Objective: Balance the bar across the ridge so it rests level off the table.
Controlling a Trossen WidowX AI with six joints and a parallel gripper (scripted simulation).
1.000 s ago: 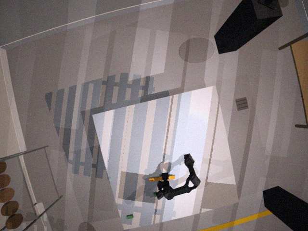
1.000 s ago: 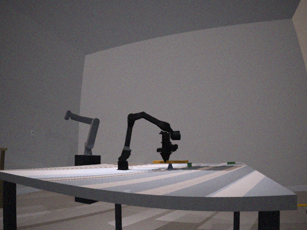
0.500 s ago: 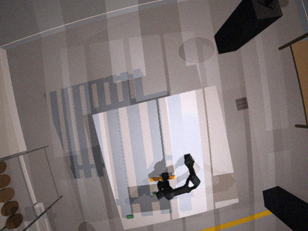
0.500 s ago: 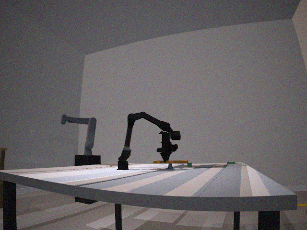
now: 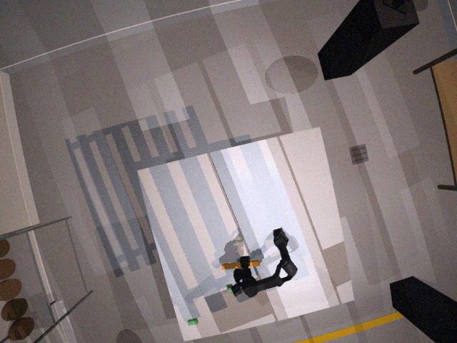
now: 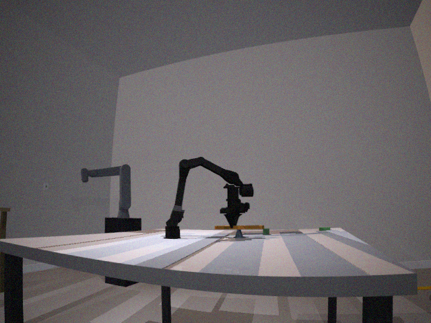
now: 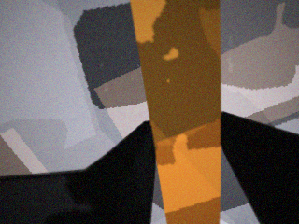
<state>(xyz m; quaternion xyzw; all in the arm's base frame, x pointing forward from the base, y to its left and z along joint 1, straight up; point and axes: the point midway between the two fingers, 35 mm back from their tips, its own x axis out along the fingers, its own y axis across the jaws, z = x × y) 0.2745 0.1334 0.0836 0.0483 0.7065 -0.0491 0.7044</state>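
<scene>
Right now the orange bar is 30 mm ahead of my gripper tip.
</scene>
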